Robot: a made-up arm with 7 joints. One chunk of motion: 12 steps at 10 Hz.
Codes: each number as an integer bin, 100 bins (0 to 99) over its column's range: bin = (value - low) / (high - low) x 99, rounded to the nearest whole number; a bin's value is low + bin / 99 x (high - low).
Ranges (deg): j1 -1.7..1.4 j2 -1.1..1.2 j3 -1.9..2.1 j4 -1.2..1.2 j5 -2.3..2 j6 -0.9..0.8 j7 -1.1..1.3
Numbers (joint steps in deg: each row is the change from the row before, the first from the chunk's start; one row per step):
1: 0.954 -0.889 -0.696 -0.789 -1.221 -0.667 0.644
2: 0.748 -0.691 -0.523 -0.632 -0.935 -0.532 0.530
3: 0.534 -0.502 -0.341 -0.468 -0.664 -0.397 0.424
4: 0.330 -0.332 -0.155 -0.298 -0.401 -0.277 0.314
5: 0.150 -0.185 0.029 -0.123 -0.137 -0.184 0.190
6: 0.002 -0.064 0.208 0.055 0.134 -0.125 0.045
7: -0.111 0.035 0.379 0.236 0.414 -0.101 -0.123
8: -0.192 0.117 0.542 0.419 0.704 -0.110 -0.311
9: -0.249 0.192 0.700 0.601 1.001 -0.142 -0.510
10: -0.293 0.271 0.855 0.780 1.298 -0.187 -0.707
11: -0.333 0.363 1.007 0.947 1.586 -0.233 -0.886
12: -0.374 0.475 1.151 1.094 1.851 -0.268 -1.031
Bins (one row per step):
1: 85 9 30 17 25 14 72
2: 78 18 34 23 31 21 67
3: 71 26 39 30 38 29 63
4: 65 33 43 37 44 36 58
5: 59 39 48 44 50 42 53
6: 54 45 52 52 56 45 47
7: 51 49 56 59 62 47 40
8: 48 52 60 67 69 46 33
9: 46 56 64 74 76 44 24
10: 45 59 68 82 83 42 16
11: 44 63 72 89 89 39 9
12: 42 68 76 95 96 37 3

